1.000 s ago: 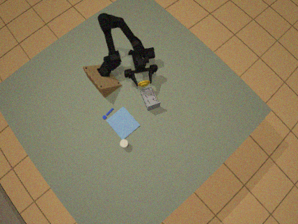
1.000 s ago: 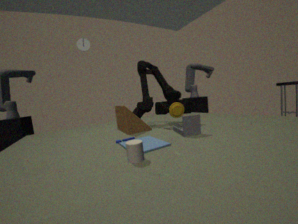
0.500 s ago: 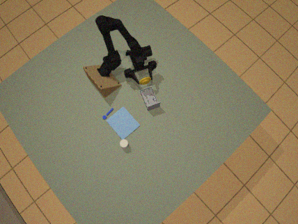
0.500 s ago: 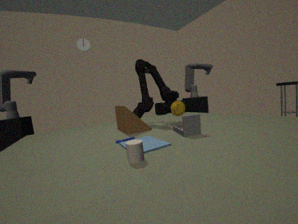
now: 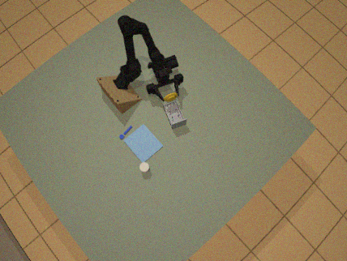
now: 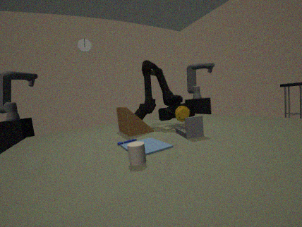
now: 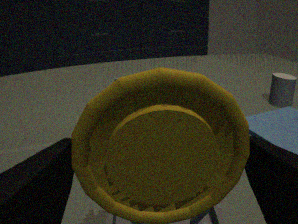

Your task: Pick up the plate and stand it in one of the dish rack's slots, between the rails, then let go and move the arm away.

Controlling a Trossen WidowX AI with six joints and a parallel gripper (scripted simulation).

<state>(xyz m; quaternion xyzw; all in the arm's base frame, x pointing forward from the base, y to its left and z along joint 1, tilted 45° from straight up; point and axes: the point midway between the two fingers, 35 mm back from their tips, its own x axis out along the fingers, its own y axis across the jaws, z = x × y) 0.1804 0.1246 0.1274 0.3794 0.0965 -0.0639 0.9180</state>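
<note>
The grey dish rack lies 6 cm below my gripper tip, 6 cm ahead of it and 2 cm to the right of it. From my gripper tip the other things lie so: white cup: 28 cm to the right, 21 cm ahead, 6 cm below; yellow plate: 1 cm behind; blue spoon: 28 cm to the right, 8 cm below, 1 cm ahead.
</note>
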